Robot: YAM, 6 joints.
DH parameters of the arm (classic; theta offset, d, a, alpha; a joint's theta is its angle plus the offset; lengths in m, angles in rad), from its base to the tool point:
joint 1: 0 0.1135 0.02 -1.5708
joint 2: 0 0 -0.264 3.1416
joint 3: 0.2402 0 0.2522 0
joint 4: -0.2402 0 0.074 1.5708
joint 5: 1.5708 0 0 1.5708
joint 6: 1.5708 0.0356 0 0
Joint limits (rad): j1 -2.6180..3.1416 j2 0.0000..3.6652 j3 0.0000..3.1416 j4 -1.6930..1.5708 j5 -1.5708..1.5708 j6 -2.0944..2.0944
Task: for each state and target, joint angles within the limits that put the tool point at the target. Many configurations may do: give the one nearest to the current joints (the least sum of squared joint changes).
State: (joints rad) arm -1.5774 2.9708 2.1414 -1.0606 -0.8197 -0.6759
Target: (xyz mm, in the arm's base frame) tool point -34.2 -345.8 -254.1
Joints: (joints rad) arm -1.7413 3.4112 2.1404 -0.9180 -0.7773 -0.6759
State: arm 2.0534 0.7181 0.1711 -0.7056 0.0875 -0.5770
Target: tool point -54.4 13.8 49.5
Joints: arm 2.7394 1.1010 0.0000 -0.5566 -0.2438 -0.5770
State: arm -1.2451 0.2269 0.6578 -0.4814 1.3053 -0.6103
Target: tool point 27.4 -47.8 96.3
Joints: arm -0.5008 0.3291 0.0458 -1.0227 0.9412 -0.6103
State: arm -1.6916 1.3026 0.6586 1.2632 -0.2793 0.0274
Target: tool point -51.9 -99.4 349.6
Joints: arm -2.1032 0.6906 0.3257 1.5082 -0.1620 0.0274
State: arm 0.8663 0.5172 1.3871 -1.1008 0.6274 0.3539
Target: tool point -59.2 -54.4 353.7
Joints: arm 0.5290 0.0963 1.1738 -1.3602 0.5006 0.3539
